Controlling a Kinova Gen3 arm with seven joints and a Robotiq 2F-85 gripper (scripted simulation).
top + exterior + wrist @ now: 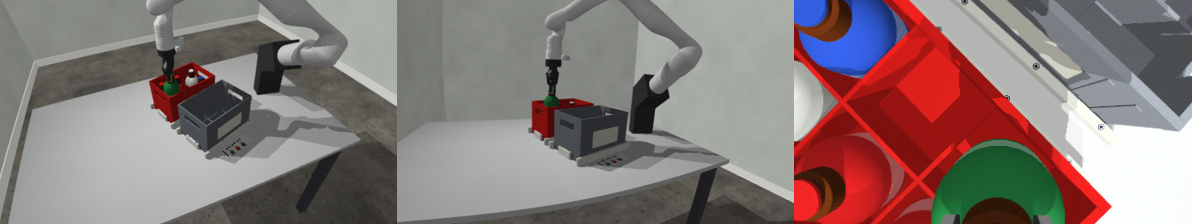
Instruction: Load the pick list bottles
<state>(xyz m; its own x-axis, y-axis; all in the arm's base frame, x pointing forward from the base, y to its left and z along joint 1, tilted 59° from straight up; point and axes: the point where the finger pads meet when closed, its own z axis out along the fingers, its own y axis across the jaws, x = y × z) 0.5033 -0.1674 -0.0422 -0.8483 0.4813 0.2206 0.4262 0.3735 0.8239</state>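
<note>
The green-label bottle is 70 mm below my hand. From my hand the other things lie so: red crate: 70 mm behind, 70 mm to the right, 170 mm below; blue-label bottle: 160 mm behind, 50 mm to the right, 160 mm below; white-label bottle: 140 mm behind, 140 mm to the right, 160 mm below.
</note>
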